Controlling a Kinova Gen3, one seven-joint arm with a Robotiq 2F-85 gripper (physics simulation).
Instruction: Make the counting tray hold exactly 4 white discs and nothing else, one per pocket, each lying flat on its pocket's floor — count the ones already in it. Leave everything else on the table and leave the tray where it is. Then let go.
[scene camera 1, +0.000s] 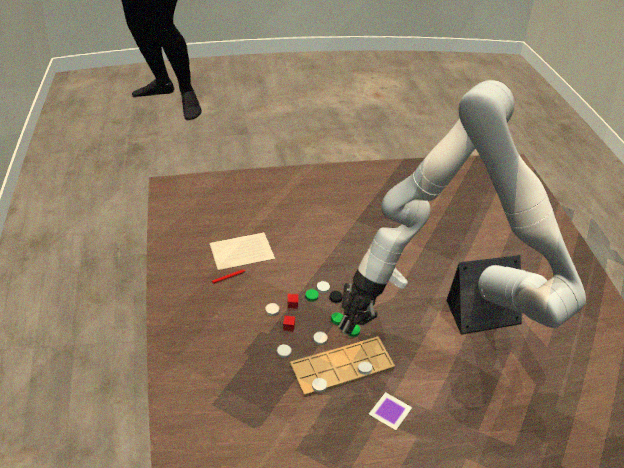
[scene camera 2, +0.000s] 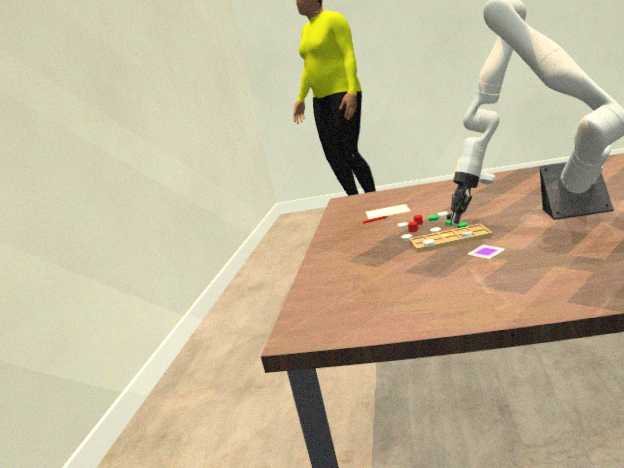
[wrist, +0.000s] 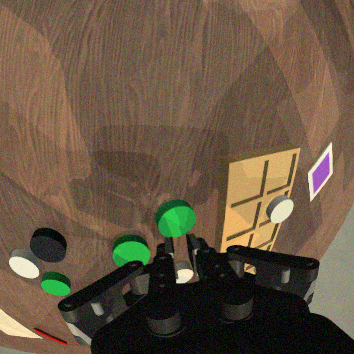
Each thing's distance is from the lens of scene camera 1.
my gripper (scene camera 1: 343, 331): 1.39 m
tan counting tray (scene camera 1: 338, 367): 1.33 m
